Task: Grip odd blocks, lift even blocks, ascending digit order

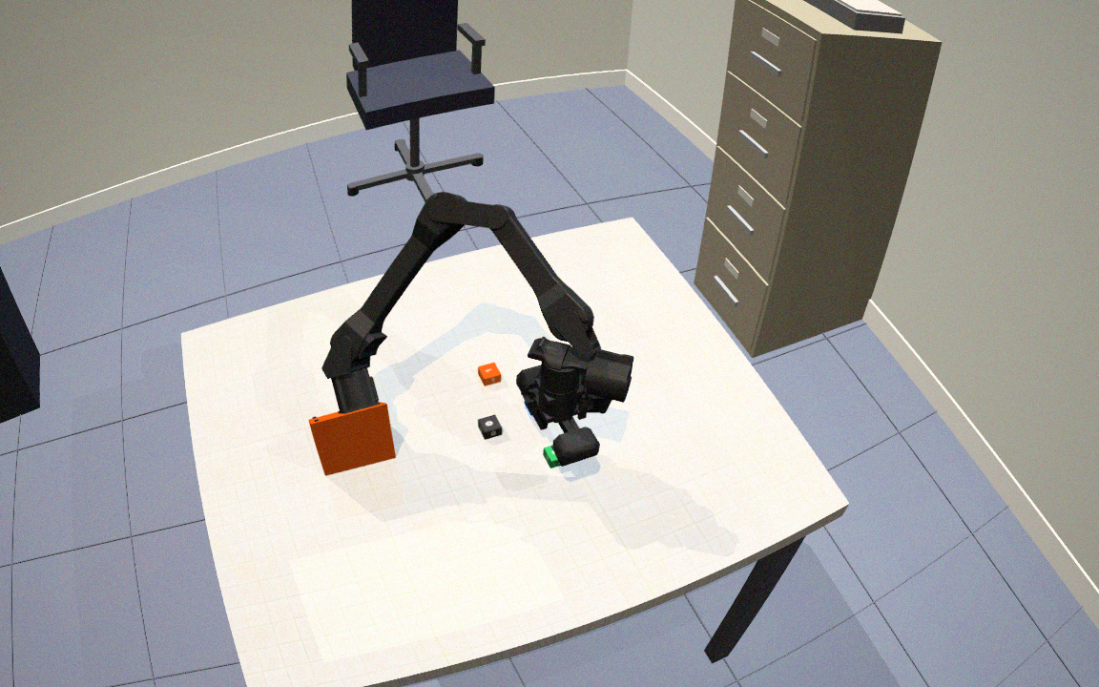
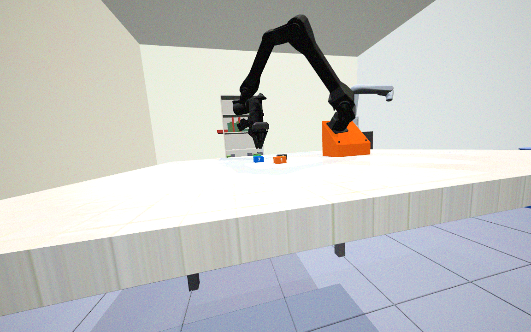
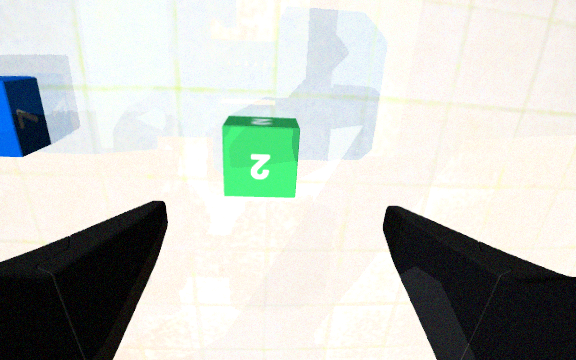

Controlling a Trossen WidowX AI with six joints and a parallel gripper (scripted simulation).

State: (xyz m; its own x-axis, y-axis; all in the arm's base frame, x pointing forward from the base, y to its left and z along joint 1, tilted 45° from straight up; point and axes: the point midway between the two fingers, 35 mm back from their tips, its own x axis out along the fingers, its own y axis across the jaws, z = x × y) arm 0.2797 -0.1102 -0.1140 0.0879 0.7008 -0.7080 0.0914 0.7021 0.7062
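The green block lies 4 cm below my gripper tip, 1 cm to the left of it and 1 cm ahead of it. From my gripper tip the other things lie so: orange block 22 cm to the left, 4 cm below; then blue block 12 cm to the left, 4 cm below, 4 cm ahead.
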